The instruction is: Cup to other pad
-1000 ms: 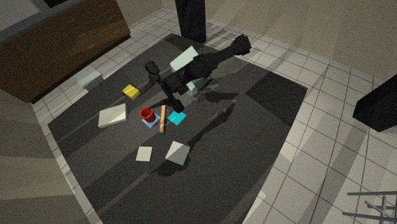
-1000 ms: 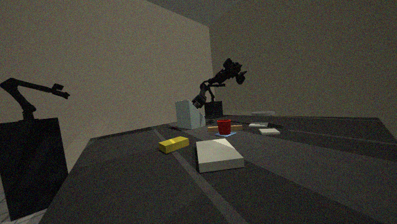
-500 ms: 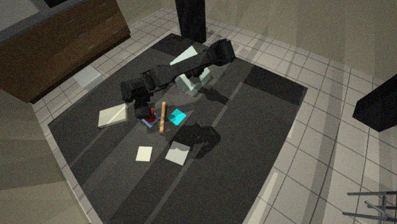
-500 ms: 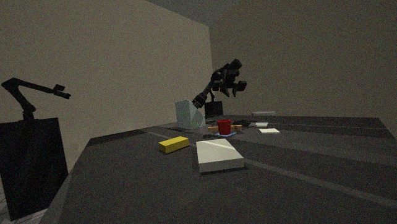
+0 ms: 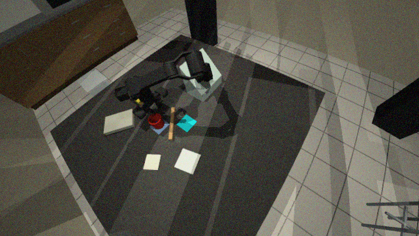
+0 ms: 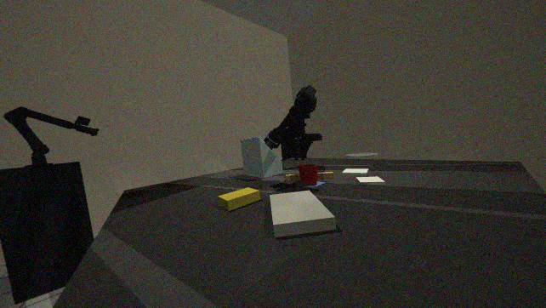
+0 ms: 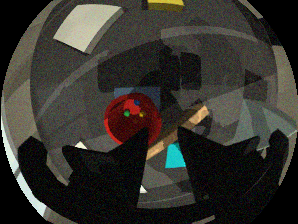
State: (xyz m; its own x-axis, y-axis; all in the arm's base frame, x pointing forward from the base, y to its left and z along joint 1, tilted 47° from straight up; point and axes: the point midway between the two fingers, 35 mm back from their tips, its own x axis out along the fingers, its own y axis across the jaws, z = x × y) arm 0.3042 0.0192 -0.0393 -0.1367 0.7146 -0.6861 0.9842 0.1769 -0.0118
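My gripper tip is now 60 mm above the red cup and 40 mm short of it. From my gripper tip the other things lie so: wooden bar 90 mm below, 60 mm to the left, 20 mm behind; then teal pad 120 mm to the left, 100 mm below, 80 mm behind; then light blue pad 100 mm below, 40 mm ahead, 10 mm to the left.
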